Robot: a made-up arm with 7 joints.
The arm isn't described. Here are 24 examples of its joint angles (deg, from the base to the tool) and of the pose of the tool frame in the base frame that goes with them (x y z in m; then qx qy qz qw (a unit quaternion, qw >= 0)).
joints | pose
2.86 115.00 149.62 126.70 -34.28 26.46 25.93 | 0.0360 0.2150 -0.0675 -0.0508 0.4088 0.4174 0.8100
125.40 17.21 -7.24 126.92 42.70 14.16 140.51 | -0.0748 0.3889 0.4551 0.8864 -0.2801 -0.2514 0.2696
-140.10 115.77 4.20 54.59 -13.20 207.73 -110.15 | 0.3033 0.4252 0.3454 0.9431 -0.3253 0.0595 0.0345
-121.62 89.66 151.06 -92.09 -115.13 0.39 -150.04 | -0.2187 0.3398 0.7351 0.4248 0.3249 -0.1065 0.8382
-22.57 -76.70 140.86 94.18 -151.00 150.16 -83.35 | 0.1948 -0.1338 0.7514 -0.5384 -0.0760 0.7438 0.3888
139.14 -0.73 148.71 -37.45 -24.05 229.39 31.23 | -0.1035 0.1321 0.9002 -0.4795 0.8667 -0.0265 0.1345
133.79 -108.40 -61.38 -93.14 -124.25 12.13 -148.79 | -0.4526 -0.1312 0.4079 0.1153 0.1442 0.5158 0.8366
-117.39 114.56 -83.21 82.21 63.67 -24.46 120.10 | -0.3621 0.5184 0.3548 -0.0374 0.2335 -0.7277 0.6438
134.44 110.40 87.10 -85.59 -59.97 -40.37 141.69 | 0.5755 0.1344 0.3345 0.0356 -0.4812 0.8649 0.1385
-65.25 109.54 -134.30 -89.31 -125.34 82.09 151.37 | -0.1331 0.4066 0.6641 -0.3881 0.2228 -0.3814 0.8089
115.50 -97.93 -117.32 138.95 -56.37 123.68 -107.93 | 0.2703 0.4002 0.4138 -0.3725 0.5985 -0.3739 0.6027
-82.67 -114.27 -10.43 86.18 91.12 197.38 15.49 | -0.0176 -0.1166 0.0300 0.1126 -0.5173 0.0745 0.8451
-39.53 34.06 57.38 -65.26 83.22 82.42 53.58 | -0.5366 -0.0393 0.7979 0.1101 -0.6899 -0.0694 0.7121
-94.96 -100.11 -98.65 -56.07 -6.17 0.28 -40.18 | 0.2968 -0.6240 0.2702 0.6857 0.0968 -0.5095 0.5108
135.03 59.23 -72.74 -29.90 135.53 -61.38 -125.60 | 0.2091 -0.4976 0.8398 -0.7324 0.2149 0.5557 0.3296
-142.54 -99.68 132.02 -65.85 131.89 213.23 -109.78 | -0.5503 -0.0310 0.2931 0.5644 0.4394 -0.2048 0.6681
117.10 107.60 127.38 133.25 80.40 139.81 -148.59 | -0.0592 -0.1134 0.3053 -0.5470 -0.1550 0.8202 0.0646
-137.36 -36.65 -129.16 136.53 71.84 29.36 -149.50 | -0.0119 0.3437 0.4205 0.2297 -0.9111 -0.2649 0.2165
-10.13 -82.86 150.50 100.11 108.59 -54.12 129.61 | 0.1281 -0.0535 0.8507 0.2311 0.7880 -0.4961 0.2821
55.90 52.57 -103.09 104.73 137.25 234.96 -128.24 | 0.2369 -0.3174 0.6374 0.6216 -0.4941 -0.6077 0.0140
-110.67 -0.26 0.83 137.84 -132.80 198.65 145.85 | -0.0388 -0.2612 0.6119 -0.5419 0.5498 -0.2124 0.5991
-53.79 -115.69 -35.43 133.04 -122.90 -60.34 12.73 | -0.2487 -0.1987 -0.0589 -0.0642 0.6266 -0.6989 0.3388
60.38 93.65 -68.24 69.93 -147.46 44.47 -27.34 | 0.0975 -0.6620 0.6793 0.7828 -0.0850 0.1274 0.6031
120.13 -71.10 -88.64 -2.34 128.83 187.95 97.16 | -0.1548 0.5619 0.4152 0.1397 0.3754 0.3418 0.8502
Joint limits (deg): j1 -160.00..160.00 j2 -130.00..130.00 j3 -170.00..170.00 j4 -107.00..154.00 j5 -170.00..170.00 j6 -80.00..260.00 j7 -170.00..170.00
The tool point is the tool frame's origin. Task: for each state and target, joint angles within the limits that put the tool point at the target. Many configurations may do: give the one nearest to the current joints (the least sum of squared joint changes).
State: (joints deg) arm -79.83 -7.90 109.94 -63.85 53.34 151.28 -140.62
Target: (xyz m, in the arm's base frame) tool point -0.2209 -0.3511 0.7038
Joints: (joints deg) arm -88.49 -24.51 107.31 -65.68 52.22 140.55 -140.62
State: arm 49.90 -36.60 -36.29 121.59 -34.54 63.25 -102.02
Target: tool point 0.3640 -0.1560 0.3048
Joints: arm 37.95 -20.94 -44.34 154.00 -5.09 70.44 -102.02
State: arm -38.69 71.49 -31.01 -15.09 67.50 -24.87 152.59
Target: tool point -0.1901 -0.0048 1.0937
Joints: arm -33.73 39.76 -24.95 25.50 66.02 -48.11 152.59
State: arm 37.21 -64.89 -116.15 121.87 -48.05 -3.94 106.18
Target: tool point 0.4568 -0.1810 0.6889
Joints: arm 54.51 -75.56 -118.22 115.78 -48.52 -4.96 106.18
